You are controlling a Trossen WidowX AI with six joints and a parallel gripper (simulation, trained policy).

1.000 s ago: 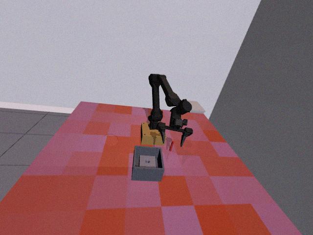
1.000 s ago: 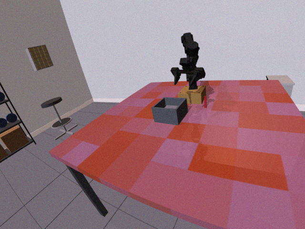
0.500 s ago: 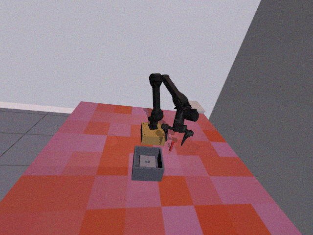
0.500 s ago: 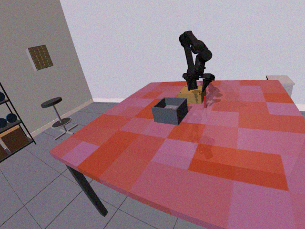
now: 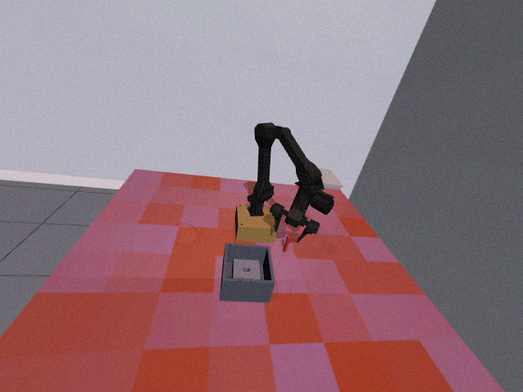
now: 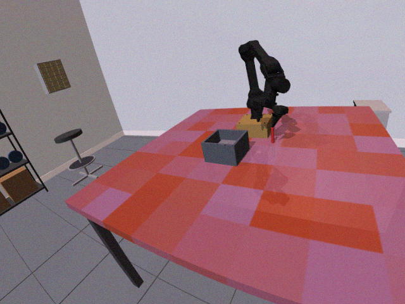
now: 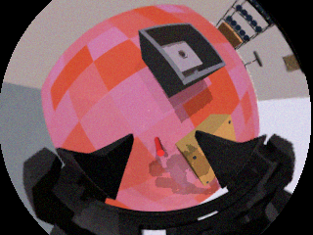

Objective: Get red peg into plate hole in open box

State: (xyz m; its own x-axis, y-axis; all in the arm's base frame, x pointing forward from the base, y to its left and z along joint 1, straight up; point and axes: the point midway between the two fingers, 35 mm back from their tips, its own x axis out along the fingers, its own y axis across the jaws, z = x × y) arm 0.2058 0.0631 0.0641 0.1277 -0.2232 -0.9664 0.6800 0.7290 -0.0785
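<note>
Right now my gripper tip is 70 mm above the red peg, 30 mm to the right of it and 30 mm past it. Round my gripper tip: grey box (170 mm to the right, 90 mm ahead, 80 mm below); then grey plate (170 mm to the right, 90 mm ahead, 60 mm below).
</note>
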